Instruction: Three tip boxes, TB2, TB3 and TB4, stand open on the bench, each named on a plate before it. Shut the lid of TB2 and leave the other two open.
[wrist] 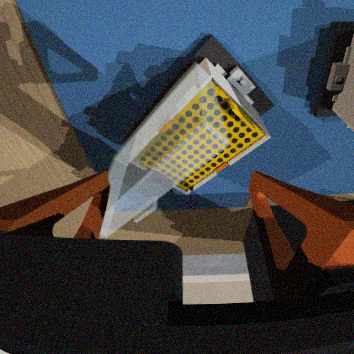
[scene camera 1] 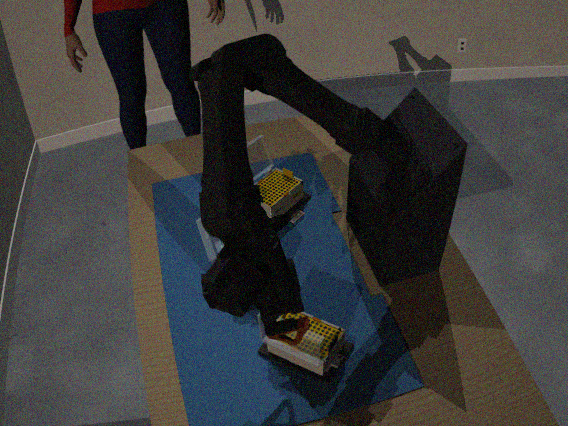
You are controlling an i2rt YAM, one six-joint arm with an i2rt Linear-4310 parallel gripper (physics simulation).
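The nearest tip box holds a yellow rack of tips; the lettering on its name plate is too blurred to read. Its clear lid is tilted partly over the rack, not flat. My gripper is open and low at this box; in the wrist view its left finger overlaps the lid's outer end, and contact is unclear. The far tip box has its clear lid raised. The middle box is mostly hidden behind the arm; its raised lid shows at the left.
The boxes stand on dark bases on a blue mat on the wooden bench. Part of a neighbouring box shows at the wrist view's right edge. The dark robot base stands at the right. A person stands beyond the bench.
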